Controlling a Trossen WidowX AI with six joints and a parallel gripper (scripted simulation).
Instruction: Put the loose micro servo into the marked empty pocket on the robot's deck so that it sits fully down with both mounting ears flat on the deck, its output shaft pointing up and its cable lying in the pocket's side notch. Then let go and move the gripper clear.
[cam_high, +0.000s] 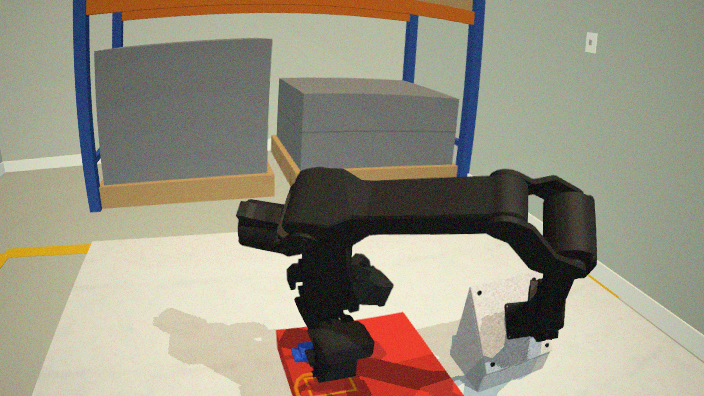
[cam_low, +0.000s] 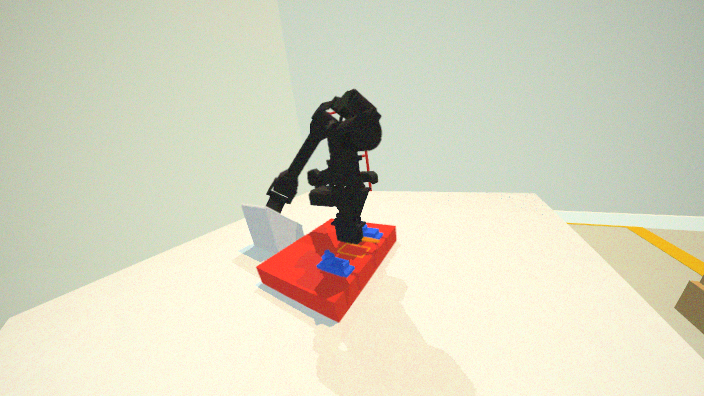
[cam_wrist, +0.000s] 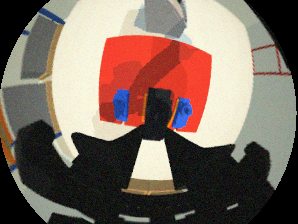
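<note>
Right now my gripper tip is 120 mm past the red deck, 20 mm to the left of it and 100 mm above it.
</note>
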